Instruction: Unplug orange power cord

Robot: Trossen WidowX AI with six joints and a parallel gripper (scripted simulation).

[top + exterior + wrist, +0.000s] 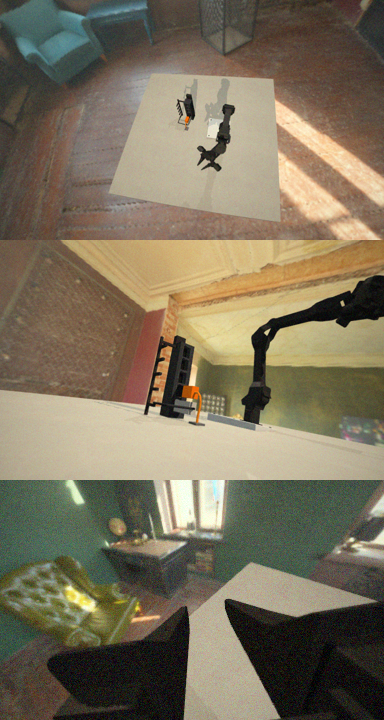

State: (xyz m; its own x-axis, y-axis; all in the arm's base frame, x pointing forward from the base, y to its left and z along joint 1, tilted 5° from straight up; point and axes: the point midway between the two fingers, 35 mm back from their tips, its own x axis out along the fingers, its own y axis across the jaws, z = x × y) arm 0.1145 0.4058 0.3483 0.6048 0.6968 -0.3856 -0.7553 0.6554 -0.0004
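Now: gripper tip 500 mm to the left of the orange plug, 250 mm above it and 210 mm short of it. Round my gripper tip: thin black rack: 570 mm to the right, 280 mm ahead, 220 mm below; grey end block: 430 mm to the right, 340 mm below, 210 mm ahead.
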